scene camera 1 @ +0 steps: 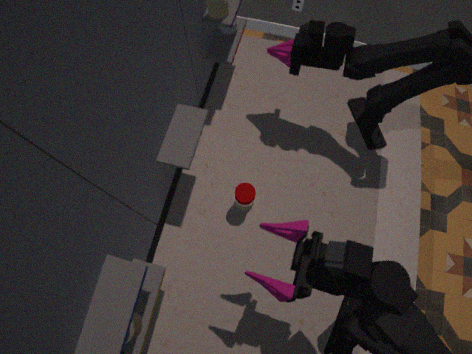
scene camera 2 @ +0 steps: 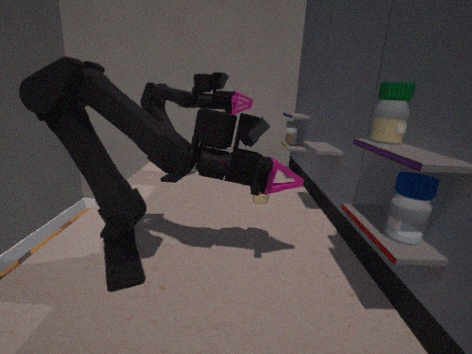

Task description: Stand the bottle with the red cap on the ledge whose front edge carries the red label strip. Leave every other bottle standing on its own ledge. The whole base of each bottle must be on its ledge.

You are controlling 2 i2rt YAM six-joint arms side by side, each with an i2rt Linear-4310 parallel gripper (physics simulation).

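Frame: origin at the left arm's base, x ahead, y left, z up, level; millimetres.
Seen in the pictures: left gripper, between the fingertips: [scene camera 1: 252, 247] [scene camera 2: 252, 103]; right gripper, between the fingertips: [scene camera 1: 266, 50] [scene camera 2: 303, 182]; left arm's base, origin of its link: [scene camera 1: 347, 323] [scene camera 2: 176, 175]; right arm's base, origin of its link: [scene camera 1: 366, 123] [scene camera 2: 122, 259].
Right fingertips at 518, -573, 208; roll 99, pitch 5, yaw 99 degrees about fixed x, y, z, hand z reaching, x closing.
Observation:
Pixels of each thing's top centre, then the offset from my right fingertips to it, as dx, dy, dz. "pt": a spot on its surface instead.
- red-capped bottle, centre of its top: [scene camera 1: 245, 192] -109, +379, -103
- ledge with the red label strip, a spot on its surface: [scene camera 2: 420, 254] pt +171, -131, -50
- blue-capped bottle, centre of its top: [scene camera 2: 418, 176] +163, -83, +55
- green-capped bottle, centre of its top: [scene camera 2: 397, 83] +141, +18, +195
- purple-striped ledge, centre of its top: [scene camera 2: 404, 149] +149, -46, +90
- plain ledge, centre of its top: [scene camera 1: 182, 134] [scene camera 2: 321, 145] +72, +347, +20
- blue-striped ledge, centre of its top: [scene camera 1: 108, 315] [scene camera 2: 295, 114] -5, +739, +90
- yellow-striped ledge, centre of its top: [scene camera 1: 135, 306] [scene camera 2: 292, 144] -5, +739, -50
The red-capped bottle [scene camera 1: 245, 194] stands upright on the table; in scene camera 2 its pale lower part [scene camera 2: 260, 198] shows below my right gripper, which hides the cap. The ledge with the red label strip [scene camera 2: 420, 254] is at the right of scene camera 2 and bears a blue-capped bottle [scene camera 2: 411, 207]. My right gripper [scene camera 1: 268, 50] [scene camera 2: 302, 181] is shut and empty, above the table, to the left of that ledge in scene camera 2. My left gripper [scene camera 1: 253, 249] [scene camera 2: 251, 102] is open and empty, below and right of the red-capped bottle in scene camera 1.
A green-capped bottle [scene camera 2: 391, 112] stands on the purple-striped ledge [scene camera 2: 425, 152], above the red-striped one. A plain ledge [scene camera 1: 182, 136] [scene camera 2: 322, 148] juts from the wall. Farther back in scene camera 2, a bottle [scene camera 2: 291, 135] stands between the blue-striped ledge [scene camera 2: 300, 116] and the yellow-striped ledge [scene camera 2: 296, 149].

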